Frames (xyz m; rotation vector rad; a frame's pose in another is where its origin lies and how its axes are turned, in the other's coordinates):
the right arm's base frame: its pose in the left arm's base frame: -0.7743 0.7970 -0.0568 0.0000 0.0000 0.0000
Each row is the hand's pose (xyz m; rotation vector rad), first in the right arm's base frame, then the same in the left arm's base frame.
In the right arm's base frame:
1: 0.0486 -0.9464 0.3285 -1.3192 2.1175 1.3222
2: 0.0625 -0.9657 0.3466 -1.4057 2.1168 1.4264
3: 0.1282 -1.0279 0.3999 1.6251 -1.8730 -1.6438
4: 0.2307 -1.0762 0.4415 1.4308 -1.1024 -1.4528
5: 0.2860 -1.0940 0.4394 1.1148 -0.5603 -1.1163
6: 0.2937 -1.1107 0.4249 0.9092 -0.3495 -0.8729
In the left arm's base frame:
1: -0.7257 -0.1494 0.2717 -1.3192 2.1175 1.3222
2: -0.7118 -0.1687 0.2898 -1.4057 2.1168 1.4264
3: -0.6461 -0.2309 0.3431 1.6251 -1.8730 -1.6438
4: -0.5436 -0.2792 0.3847 1.4308 -1.1024 -1.4528
5: -0.4883 -0.2970 0.3826 1.1148 -0.5603 -1.1163
6: -0.4806 -0.3137 0.3681 0.9092 -0.3495 -0.8729

